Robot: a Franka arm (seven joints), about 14 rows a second.
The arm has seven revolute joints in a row. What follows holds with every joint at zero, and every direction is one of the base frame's.
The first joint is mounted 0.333 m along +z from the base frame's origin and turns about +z.
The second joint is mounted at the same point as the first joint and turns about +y.
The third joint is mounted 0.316 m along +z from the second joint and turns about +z.
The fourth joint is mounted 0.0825 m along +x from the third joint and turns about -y.
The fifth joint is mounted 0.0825 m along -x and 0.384 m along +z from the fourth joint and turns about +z.
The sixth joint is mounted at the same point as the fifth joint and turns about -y.
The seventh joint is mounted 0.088 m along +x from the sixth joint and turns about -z.
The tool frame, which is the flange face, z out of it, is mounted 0.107 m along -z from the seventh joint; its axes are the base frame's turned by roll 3.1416, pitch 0 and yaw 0 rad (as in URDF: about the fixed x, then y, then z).
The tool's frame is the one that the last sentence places.
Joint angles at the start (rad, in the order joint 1, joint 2, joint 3, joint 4, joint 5, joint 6, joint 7):
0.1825, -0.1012, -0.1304, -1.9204, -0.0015, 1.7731, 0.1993
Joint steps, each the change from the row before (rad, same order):
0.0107, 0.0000, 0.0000, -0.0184, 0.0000, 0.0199, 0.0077
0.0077, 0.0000, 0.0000, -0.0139, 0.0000, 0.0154, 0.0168
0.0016, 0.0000, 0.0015, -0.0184, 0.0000, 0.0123, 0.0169
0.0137, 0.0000, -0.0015, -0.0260, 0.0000, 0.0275, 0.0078
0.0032, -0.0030, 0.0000, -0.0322, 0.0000, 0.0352, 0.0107
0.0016, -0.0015, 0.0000, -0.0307, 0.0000, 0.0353, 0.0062
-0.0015, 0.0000, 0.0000, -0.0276, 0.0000, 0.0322, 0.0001
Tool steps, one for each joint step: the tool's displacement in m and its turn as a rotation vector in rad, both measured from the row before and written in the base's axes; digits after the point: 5 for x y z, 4 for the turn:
-0.00048, 0.00570, -0.00709, -0.0003, -0.0014, 0.0030
-0.00043, 0.00410, -0.00532, -0.0007, -0.0014, -0.0091
-0.00137, 0.00166, -0.00770, -0.0014, 0.0062, -0.0137
-0.00135, 0.00642, -0.01004, -0.0001, -0.0014, 0.0044
-0.00192, 0.00162, -0.01074, 0.0004, -0.0058, -0.0075
-0.00169, 0.00082, -0.01075, 0.0005, -0.0060, -0.0046
-0.00144, -0.00077, -0.01026, 0.0004, -0.0046, -0.0016

